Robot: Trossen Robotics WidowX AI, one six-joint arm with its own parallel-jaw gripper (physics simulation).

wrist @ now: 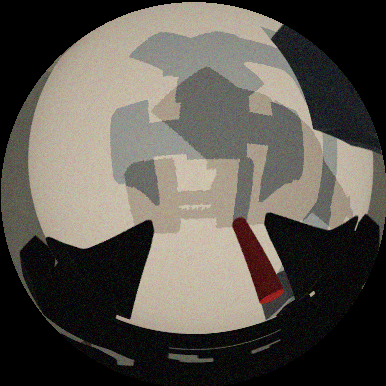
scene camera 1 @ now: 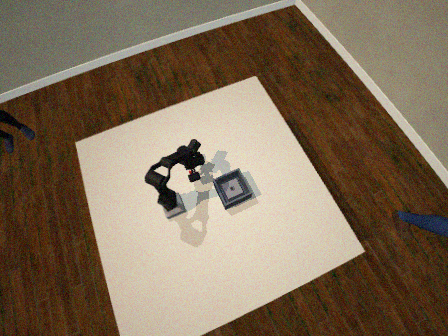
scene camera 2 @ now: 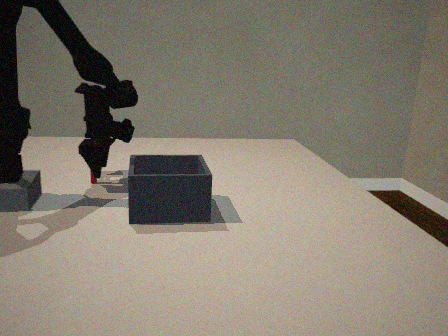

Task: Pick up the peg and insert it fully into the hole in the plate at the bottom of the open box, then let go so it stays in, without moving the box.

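Places are measured from the arm's base along level axes (x ahead, y left, z up), in centimetres.
Pixels of known places: gripper, fingertip midpoint: (wrist: 210, 223) (scene camera 1: 192, 170) (scene camera 2: 100, 172); arm's base, link origin: (wrist: 293, 302) (scene camera 1: 170, 203) (scene camera 2: 3, 177).
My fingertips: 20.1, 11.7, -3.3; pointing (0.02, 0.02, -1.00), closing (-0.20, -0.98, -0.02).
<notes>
For each thing: its middle in the pictures, then the offset to it from my fingertips, as dx, dy, dz. Level surfaces: height alone.
- red peg, body centre: (wrist: 252, 251) (scene camera 2: 93, 167) (scene camera 1: 191, 174) -1.8, -2.4, +2.1
- open dark box, body centre: (scene camera 2: 168, 186) (scene camera 1: 232, 188) +12.9, -22.7, +3.0
- same pale square surface, surface height: dz -1.9
The red peg (scene camera 1: 190, 172) (scene camera 2: 93, 178) (wrist: 255, 262) stands upright on the pale surface. In the wrist view it is in the gap between the fingers, much nearer the right finger. My gripper (scene camera 1: 194, 177) (scene camera 2: 97, 175) (wrist: 210, 223) is open, points down and is low around the peg, holding nothing. In scene camera 2 the fingers hide the peg's upper part. The open dark box (scene camera 1: 240, 202) (scene camera 2: 170, 199) (wrist: 332, 90) stands upright, apart from the gripper. Its grey plate (scene camera 1: 236, 193) with a small dark hole (scene camera 1: 232, 188) shows in scene camera 1.
The arm's grey base (scene camera 1: 175, 210) (scene camera 2: 22, 192) stands on the same pale square surface (scene camera 1: 200, 290) (scene camera 2: 300, 270) as the box. The box's walls rise beside the arm, at the upper right in the wrist view. Parts of people's legs (scene camera 1: 425, 222) show beyond the surface. Arm shadows cross it.
</notes>
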